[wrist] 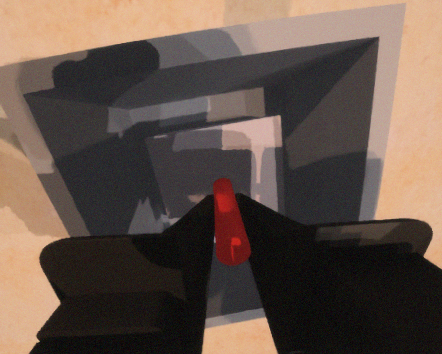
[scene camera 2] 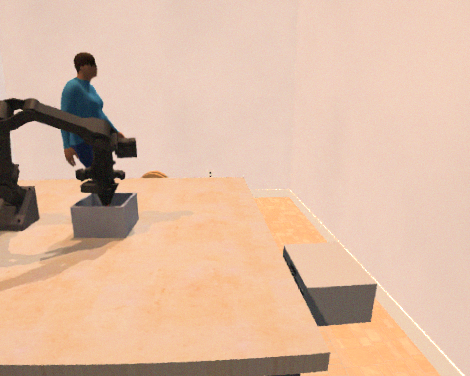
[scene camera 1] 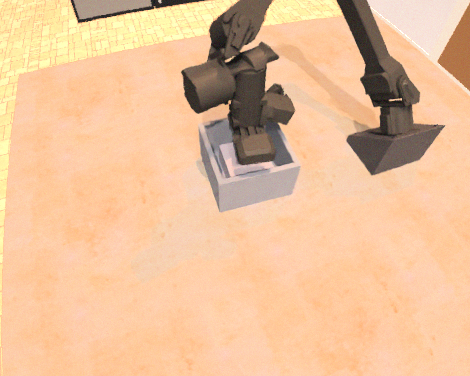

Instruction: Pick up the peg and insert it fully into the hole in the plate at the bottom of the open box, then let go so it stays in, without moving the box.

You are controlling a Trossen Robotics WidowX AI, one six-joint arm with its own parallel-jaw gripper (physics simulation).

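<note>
The red peg is held between the fingertips of my gripper, which is shut on it. In the wrist view the peg slants, its lower end over the pale plate. The open grey box stands upright on the table, and my fingertips reach down inside it. The hole does not show; the peg and fingers cover the middle of the plate. Whether the peg's lower end is in the hole cannot be told. In scene camera 1 the gripper hides the peg.
The arm's dark base stands on the table beside the box. A person in a blue top stands behind the table. A grey block-shaped unit stands beyond the table's right edge.
</note>
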